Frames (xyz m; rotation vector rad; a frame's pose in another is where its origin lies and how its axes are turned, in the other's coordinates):
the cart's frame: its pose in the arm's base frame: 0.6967 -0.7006 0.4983 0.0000 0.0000 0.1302
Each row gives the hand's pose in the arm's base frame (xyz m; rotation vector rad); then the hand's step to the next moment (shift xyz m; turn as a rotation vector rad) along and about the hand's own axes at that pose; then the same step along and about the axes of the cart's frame.
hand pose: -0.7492 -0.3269 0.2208 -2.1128 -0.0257 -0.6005
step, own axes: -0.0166 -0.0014 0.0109 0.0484 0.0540 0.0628
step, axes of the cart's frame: -0.0088 0.0140 -0.0111 0.0815 -0.0028 -0.0505
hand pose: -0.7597 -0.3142 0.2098 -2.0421 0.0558 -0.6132
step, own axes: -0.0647 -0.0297 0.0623 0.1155 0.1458 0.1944
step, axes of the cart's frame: -0.0237 0.0876 -0.0268 0.2210 0.0166 -0.1526
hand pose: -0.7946 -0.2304 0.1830 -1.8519 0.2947 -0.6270
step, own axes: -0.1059 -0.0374 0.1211 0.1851 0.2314 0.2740
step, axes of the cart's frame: -0.0035 0.1631 -0.0256 0.3296 0.0006 -0.2328
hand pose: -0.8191 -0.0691 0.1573 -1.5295 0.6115 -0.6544
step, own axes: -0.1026 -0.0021 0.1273 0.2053 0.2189 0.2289
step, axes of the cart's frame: 0.0414 0.1580 -0.0071 0.3054 -0.0417 -0.2178
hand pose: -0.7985 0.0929 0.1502 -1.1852 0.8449 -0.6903
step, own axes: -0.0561 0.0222 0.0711 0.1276 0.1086 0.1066
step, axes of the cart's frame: 0.0429 0.0828 0.0002 0.1558 -0.0463 -0.1142
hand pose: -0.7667 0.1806 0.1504 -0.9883 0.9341 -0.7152
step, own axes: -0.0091 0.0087 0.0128 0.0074 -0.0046 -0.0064
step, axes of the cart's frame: 0.0103 0.0146 -0.0020 -0.0043 -0.0099 0.0003
